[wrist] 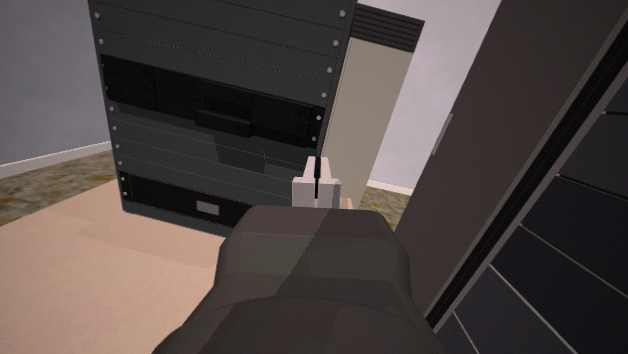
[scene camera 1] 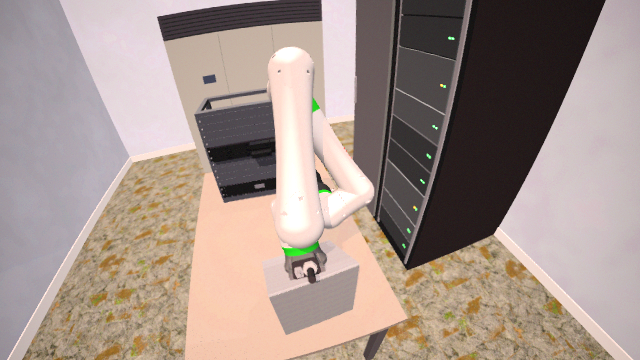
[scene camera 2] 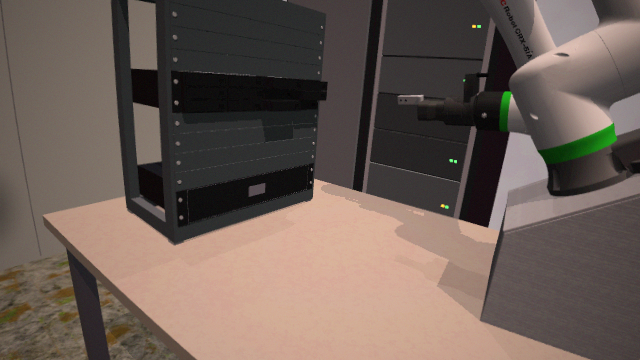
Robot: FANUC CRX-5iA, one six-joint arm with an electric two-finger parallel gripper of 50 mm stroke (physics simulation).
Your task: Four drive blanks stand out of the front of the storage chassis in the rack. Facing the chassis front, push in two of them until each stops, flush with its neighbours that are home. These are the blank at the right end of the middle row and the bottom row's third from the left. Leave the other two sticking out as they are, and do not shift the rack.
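Where they show: gripper, fingertip midpoint: [wrist: 317, 169] [scene camera 2: 399, 99]; arm's base, link origin: [scene camera 1: 306, 263] [scene camera 2: 591, 180].
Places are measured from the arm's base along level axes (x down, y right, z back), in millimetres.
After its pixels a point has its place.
The storage chassis [scene camera 1: 225, 151] {x -100, y -352, z -698 mm} [scene camera 2: 215, 92] {x -89, y -357, z -698 mm} [wrist: 130, 85] {x -85, y -376, z -697 mm} is the black band across the middle of the rack [scene camera 1: 235, 125] {x -233, y -268, z -718 mm} [scene camera 2: 240, 42] {x -207, y -278, z -718 mm} [wrist: 215, 30] {x -219, y -206, z -722 mm}. In the wrist view a drive blank [wrist: 223, 123] {x -63, y -152, z -675 mm} in its bottom row, third from the left, plainly stands out and casts a shadow below. Dark shading hides how far the other blanks stand out, including the right end of the middle row. My gripper [scene camera 2: 400, 99] {x -98, y 60, z -466 mm} [wrist: 317, 169] {x -98, y 60, z -466 mm} is shut and empty, apart from the rack front. In the wrist view its tips overlap the rack's right edge, below the chassis. The arm hides it in scene camera 1.
The rack stands on the table [scene camera 1: 230, 300] {x 271, y -354, z -40 mm} [scene camera 2: 300, 280] {x 271, y -330, z -414 mm} [wrist: 100, 280] {x 271, y -310, z -532 mm}. The arm is mounted on a grey block [scene camera 1: 320, 302] {x 87, y 29, z 110 mm} [scene camera 2: 565, 270] {x 126, y -150, z 5 mm} at the other end. A tall server cabinet [scene camera 1: 500, 125] [wrist: 465, 100] stands right of the table. A beige unit [scene camera 1: 190, 60] [wrist: 370, 100] stands behind the rack.
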